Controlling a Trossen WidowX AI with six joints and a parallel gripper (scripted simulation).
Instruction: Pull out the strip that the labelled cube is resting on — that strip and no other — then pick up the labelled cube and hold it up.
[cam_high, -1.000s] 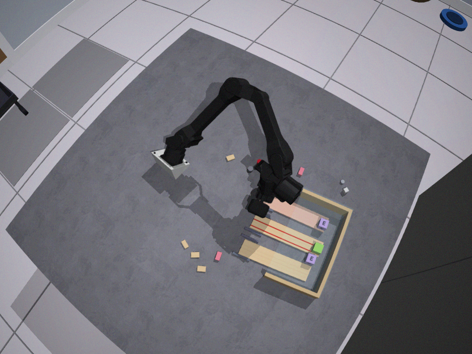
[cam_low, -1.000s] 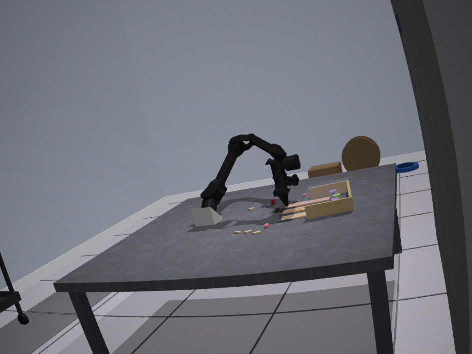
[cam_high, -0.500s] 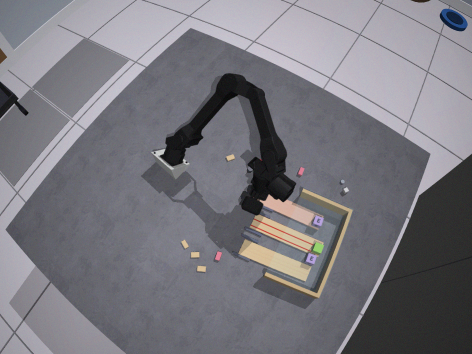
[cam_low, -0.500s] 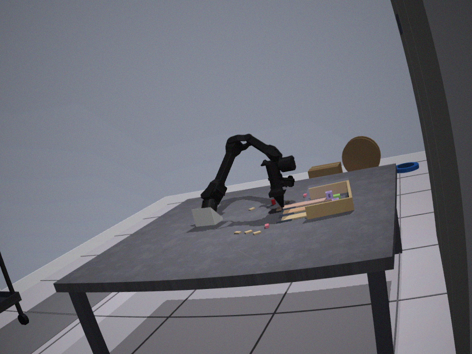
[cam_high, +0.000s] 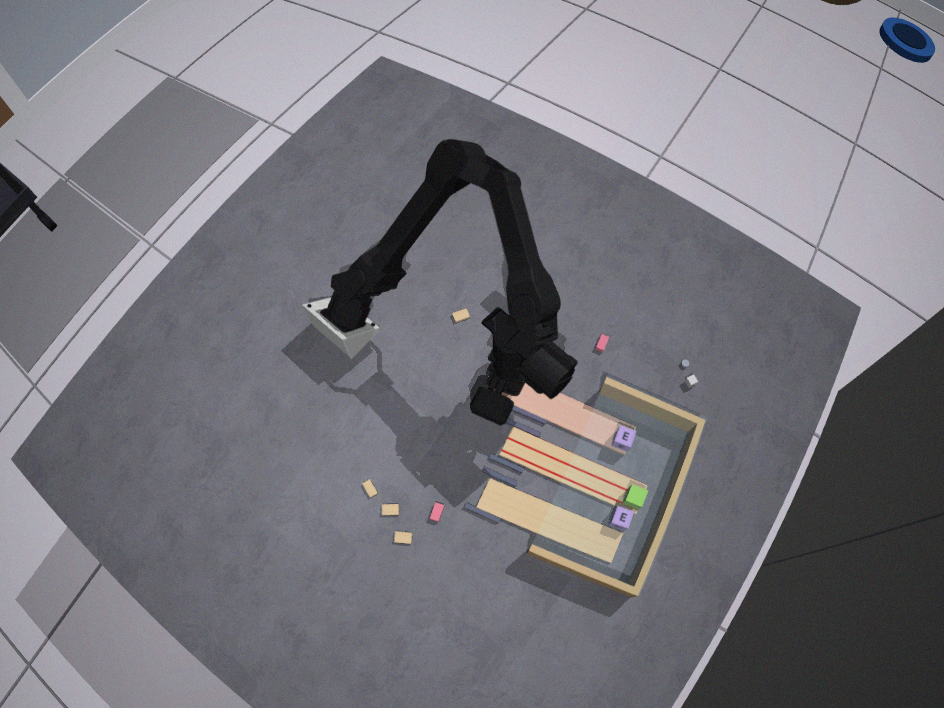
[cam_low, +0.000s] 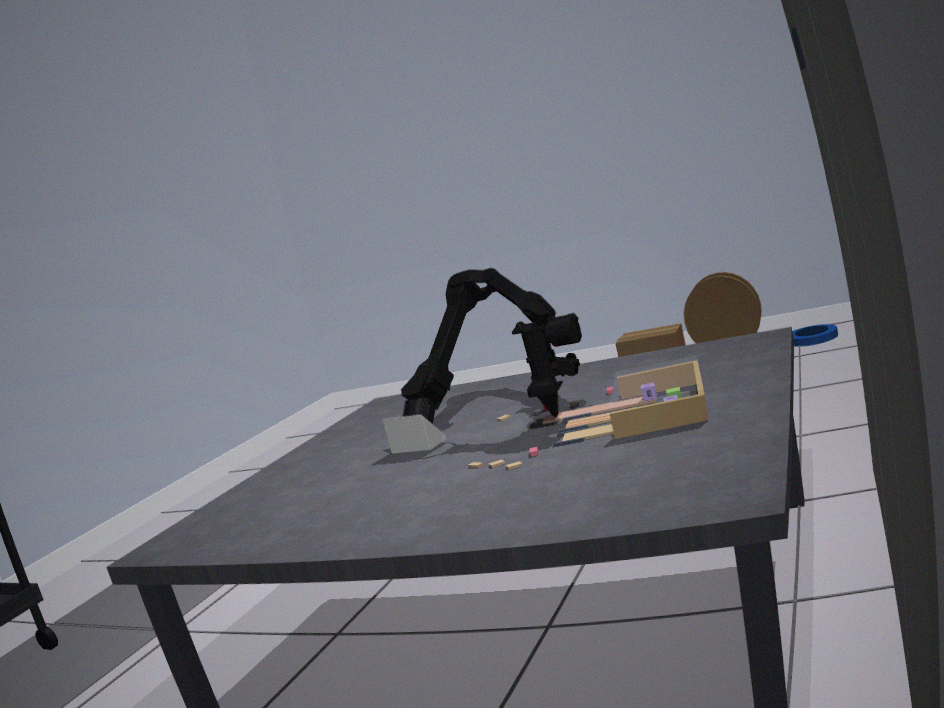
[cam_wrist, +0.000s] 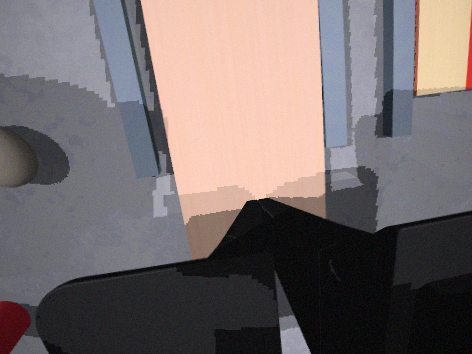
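Now: gripper tip 70 mm past the grey cylinder and 60 mm to the right of it. Also, from my gripper tip: pebble: 90 mm to the left, 10 mm ahead; then red cylinder: 100 mm to the left, 60 mm behind, 10 mm above.
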